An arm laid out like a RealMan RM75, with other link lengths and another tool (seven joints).
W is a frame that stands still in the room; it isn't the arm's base.
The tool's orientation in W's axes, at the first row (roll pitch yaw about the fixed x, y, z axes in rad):
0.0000 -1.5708 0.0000
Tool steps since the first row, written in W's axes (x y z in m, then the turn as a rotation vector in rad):
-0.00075 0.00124 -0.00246 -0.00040 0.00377 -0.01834
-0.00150 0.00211 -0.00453 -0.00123 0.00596 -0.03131
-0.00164 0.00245 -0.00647 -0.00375 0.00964 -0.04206
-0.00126 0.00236 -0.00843 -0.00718 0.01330 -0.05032
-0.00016 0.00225 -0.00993 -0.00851 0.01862 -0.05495
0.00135 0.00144 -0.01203 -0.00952 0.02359 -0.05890
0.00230 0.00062 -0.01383 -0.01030 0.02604 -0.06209
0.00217 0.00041 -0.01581 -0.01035 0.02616 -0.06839
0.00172 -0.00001 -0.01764 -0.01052 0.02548 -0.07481
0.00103 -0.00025 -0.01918 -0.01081 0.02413 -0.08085
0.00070 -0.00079 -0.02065 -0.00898 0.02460 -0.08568
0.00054 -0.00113 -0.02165 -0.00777 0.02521 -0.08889
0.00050 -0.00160 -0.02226 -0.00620 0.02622 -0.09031
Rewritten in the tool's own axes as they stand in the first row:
-0.00246 0.00124 0.00075 -0.01834 0.00377 0.00040
-0.00453 0.00211 0.00150 -0.03131 0.00596 0.00123
-0.00647 0.00245 0.00164 -0.04206 0.00964 0.00375
-0.00843 0.00236 0.00126 -0.05032 0.01330 0.00718
-0.00993 0.00225 0.00016 -0.05495 0.01862 0.00851
-0.01203 0.00144 -0.00135 -0.05890 0.02359 0.00952
-0.01383 0.00062 -0.00230 -0.06209 0.02604 0.01030
-0.01581 0.00041 -0.00217 -0.06839 0.02616 0.01035
-0.01764 -0.00001 -0.00172 -0.07481 0.02548 0.01052
-0.01918 -0.00025 -0.00103 -0.08085 0.02413 0.01081
-0.02065 -0.00079 -0.00070 -0.08568 0.02460 0.00898
-0.02165 -0.00113 -0.00054 -0.08889 0.02521 0.00777
-0.02226 -0.00160 -0.00050 -0.09031 0.02622 0.00620

